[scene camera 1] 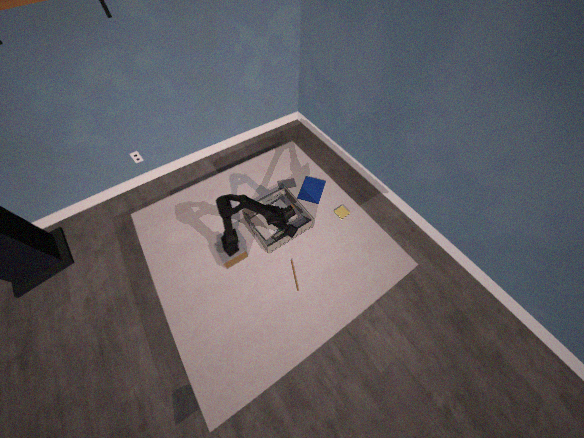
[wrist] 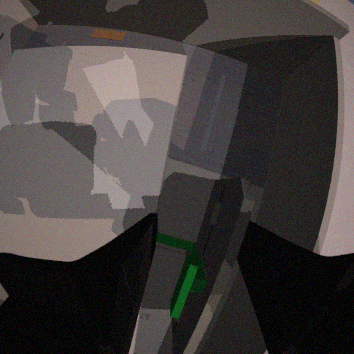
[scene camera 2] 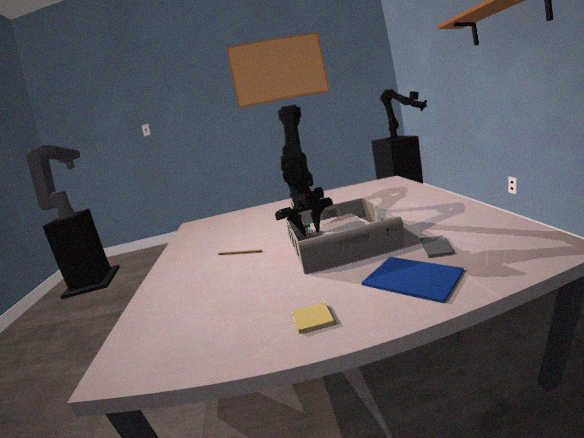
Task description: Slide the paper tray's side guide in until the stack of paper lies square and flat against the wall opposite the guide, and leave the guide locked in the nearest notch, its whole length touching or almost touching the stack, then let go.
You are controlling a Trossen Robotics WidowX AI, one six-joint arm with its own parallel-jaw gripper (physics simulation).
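Places are measured from the arm's base along level axes (x ahead, y left, z up), in metres.
Where they show: gripper, fingertip midpoint: (scene camera 1: pixel 285 228) (wrist: pixel 192 219) (scene camera 2: pixel 311 234); arm's base at its link origin: (scene camera 1: pixel 231 249).
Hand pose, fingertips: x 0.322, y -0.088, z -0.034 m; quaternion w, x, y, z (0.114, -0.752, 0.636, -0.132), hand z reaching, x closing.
Each offset is from my fingertips to the top centre of the thing. "pt": to the spot under its first point.
The grey paper tray {dx +0.014, dy +0.087, dz +0.047 m} (scene camera 1: pixel 290 243) (scene camera 2: pixel 350 245) (wrist: pixel 341 130) stands on the table. The white stack of paper {dx -0.005, dy +0.111, dz -0.008 m} (scene camera 2: pixel 345 220) (wrist: pixel 125 75) lies inside, partly in shadow. In the wrist view the side guide {pt dx +0.008, dy +0.003, dz -0.030 m} (wrist: pixel 185 200) is a dark grey piece with a green latch {pt dx -0.029, dy +0.004, dz +0.032 m} (wrist: pixel 183 292), beside the paper's near right edge. Whether it touches the paper along its length, and whether it sits in a notch, I cannot tell. My gripper (scene camera 2: pixel 311 232) (wrist: pixel 192 219) is partly open, its fingers low inside the tray on either side of the guide's latch part, gripping nothing. The arm hides part of the tray in scene camera 1.
A blue folder or book {dx +0.361, dy +0.129, dz -0.041 m} (scene camera 1: pixel 311 190) (scene camera 2: pixel 414 279), a yellow pad {dx +0.369, dy -0.139, dz -0.038 m} (scene camera 1: pixel 342 212) (scene camera 2: pixel 313 317) and a small grey block {dx +0.265, dy +0.284, dz -0.039 m} (scene camera 1: pixel 287 183) (scene camera 2: pixel 437 246) lie outside the tray. A thin brown stick {dx -0.143, dy -0.233, dz -0.042 m} (scene camera 1: pixel 295 274) (scene camera 2: pixel 240 252) lies on another side of it. The tray walls rise around the fingers.
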